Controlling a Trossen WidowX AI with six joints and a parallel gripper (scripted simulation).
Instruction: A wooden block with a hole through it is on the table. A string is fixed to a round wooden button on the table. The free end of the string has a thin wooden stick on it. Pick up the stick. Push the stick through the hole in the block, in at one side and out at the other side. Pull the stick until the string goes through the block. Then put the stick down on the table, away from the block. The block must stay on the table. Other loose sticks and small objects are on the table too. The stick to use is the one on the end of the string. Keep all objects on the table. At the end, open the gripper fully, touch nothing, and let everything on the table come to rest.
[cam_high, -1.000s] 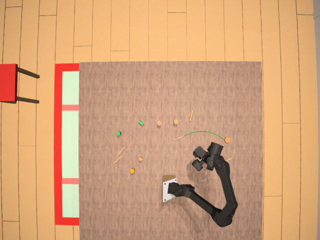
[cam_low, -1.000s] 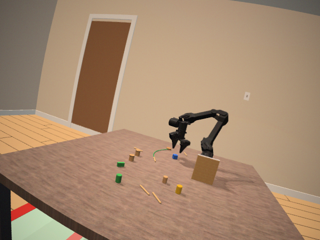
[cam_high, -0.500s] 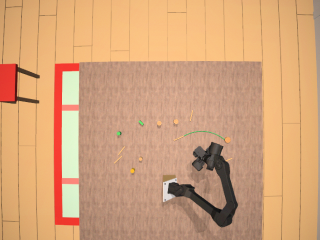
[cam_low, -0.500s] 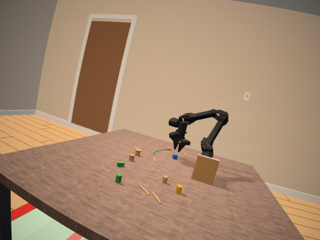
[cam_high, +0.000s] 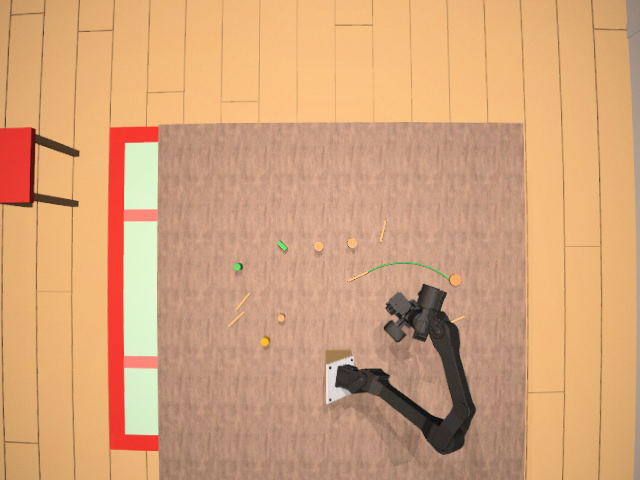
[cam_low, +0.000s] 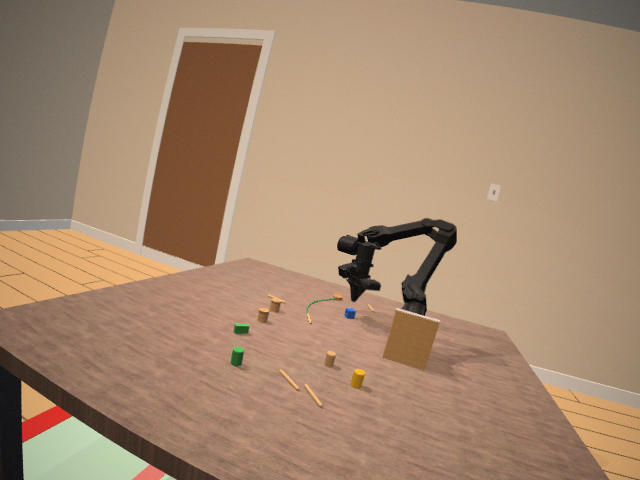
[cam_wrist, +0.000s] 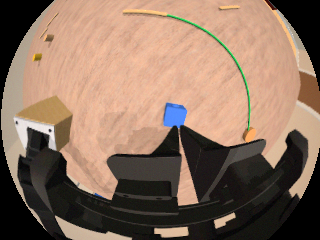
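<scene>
Right now my gripper tip is 40 mm above the blue block. Round my gripper tip: yellow peg: 190 mm behind, 450 mm to the left, 40 mm below; then round wooden button: 120 mm ahead, 170 mm to the right, 50 mm below; then thin wooden stick: 90 mm ahead, 150 mm to the left, 60 mm below.
</scene>
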